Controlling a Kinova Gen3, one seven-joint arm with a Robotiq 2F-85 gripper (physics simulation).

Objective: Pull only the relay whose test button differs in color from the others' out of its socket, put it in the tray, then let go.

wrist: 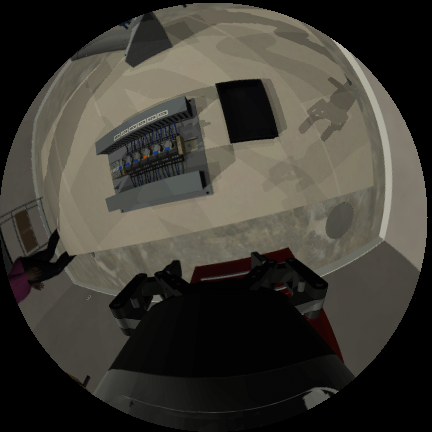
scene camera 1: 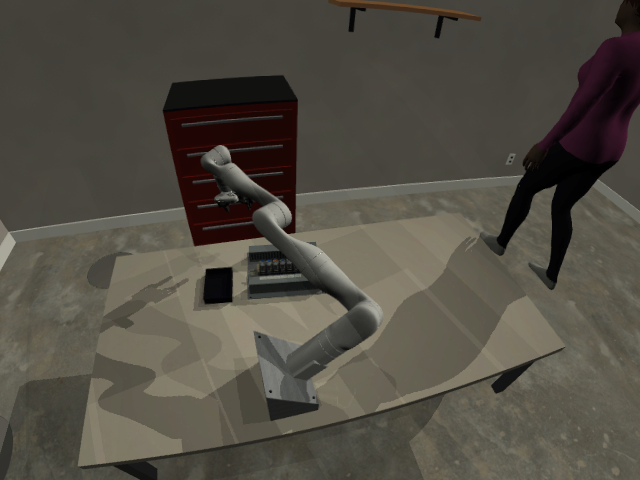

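Seen in the pictures: gripper, fingertip midpoint: (wrist: 215, 264) (scene camera 1: 239, 209); arm's base at its link origin: (scene camera 1: 297, 366).
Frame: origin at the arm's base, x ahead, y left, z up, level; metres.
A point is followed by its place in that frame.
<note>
The relay with the orange test button (wrist: 145, 157) {x 0.496, y -0.035, z -0.058 m} stands in the middle part of a relay row on a grey panel (scene camera 1: 258, 288) (wrist: 202, 150) {x 0.529, y 0.102, z -0.091 m}. The neighbouring relays show blue buttons, such as the relay at the row's tray-side end (wrist: 168, 148) {x 0.510, y 0.044, z -0.025 m}. In the scene view the relay row (scene camera 1: 275, 266) {x 0.481, y -0.011, z -0.040 m} is small and its right part is hidden behind the arm. The black tray (scene camera 1: 218, 285) {x 0.467, y 0.236, z -0.090 m} (wrist: 248, 111) {x 0.459, y 0.241, z -0.090 m} lies beside the panel, with nothing visible in it. My gripper (scene camera 1: 238, 205) {x 0.689, y 0.108, z 0.123 m} (wrist: 215, 264) {x 0.689, y 0.108, z 0.123 m} is open and empty, high above and beyond the table's back edge, away from the relays.
Grey wiring ducts (wrist: 155, 191) {x 0.588, y -0.021, z -0.031 m} run along both sides of the relay row, with wires between. A terminal-like tan block (wrist: 180, 145) {x 0.507, y 0.063, z -0.054 m} stands at the row's end. A red drawer cabinet (scene camera 1: 232, 136) (wrist: 240, 265) stands behind the table (scene camera 1: 170, 413) {x -0.046, y 0.431, z -0.093 m}. A person (scene camera 1: 599, 108) (wrist: 17, 280) stands beyond the table.
</note>
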